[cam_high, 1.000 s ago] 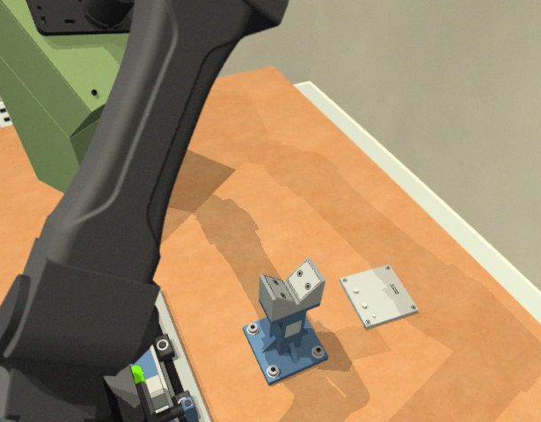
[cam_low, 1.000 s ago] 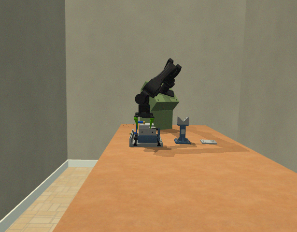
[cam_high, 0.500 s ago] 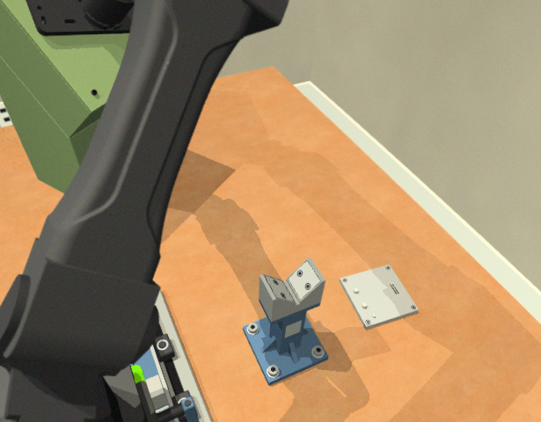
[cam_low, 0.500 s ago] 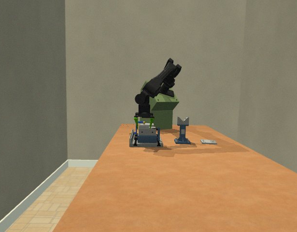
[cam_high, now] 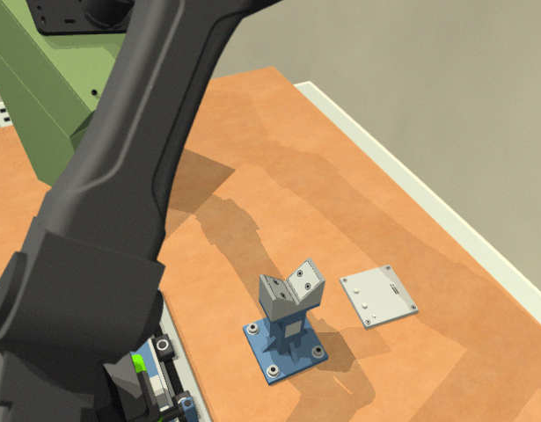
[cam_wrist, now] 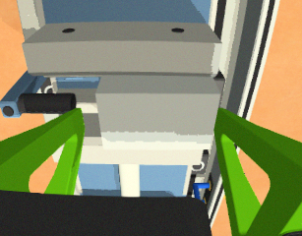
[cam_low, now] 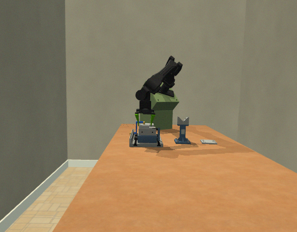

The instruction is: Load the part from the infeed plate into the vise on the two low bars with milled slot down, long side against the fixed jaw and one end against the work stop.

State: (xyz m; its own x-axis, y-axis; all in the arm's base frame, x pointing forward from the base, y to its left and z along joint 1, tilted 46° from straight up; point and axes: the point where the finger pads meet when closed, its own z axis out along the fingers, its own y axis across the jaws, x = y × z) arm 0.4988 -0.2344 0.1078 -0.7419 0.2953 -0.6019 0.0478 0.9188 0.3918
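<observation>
My hand is 3 cm above the grey part. The rest, counted from my hand: fixed jaw (3 cm ahead, 1 cm to the left, 4 cm below); then moving jaw (4 cm behind, 2 cm to the left, 4 cm below); then work stop (6 cm to the left, 3 cm below).
</observation>
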